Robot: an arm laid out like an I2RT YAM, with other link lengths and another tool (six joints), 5 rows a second.
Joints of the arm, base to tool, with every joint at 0 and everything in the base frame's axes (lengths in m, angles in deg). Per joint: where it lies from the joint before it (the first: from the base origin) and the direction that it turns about. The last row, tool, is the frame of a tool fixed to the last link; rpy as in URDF.
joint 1: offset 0 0 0.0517 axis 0 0 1
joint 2: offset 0.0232 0.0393 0.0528 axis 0 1 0
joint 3: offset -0.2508 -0.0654 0 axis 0 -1 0
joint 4: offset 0.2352 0.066 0.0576 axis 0 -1 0
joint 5: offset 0.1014 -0.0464 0.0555 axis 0 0 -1
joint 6: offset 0.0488 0 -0.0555 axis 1 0 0
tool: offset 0.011 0.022 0.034 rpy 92.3 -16.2 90
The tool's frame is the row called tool.
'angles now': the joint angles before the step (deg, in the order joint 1, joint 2, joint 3, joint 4, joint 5, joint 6). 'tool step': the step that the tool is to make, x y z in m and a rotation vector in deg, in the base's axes. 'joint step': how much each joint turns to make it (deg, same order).
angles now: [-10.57 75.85 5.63 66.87 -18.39 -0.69]
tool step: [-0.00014 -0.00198 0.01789 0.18 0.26 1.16]
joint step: [-0.85 -8.85 2.71 -11.84 -2.02 0.00]
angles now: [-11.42 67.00 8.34 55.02 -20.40 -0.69]
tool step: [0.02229 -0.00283 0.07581 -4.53 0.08 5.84]
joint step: [-1.40 -8.00 19.10 -28.43 -6.89 -5.44]
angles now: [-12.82 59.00 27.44 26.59 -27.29 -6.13]
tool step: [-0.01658 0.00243 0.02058 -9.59 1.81 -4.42]
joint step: [-0.50 -8.57 5.27 -17.69 5.08 -10.14]
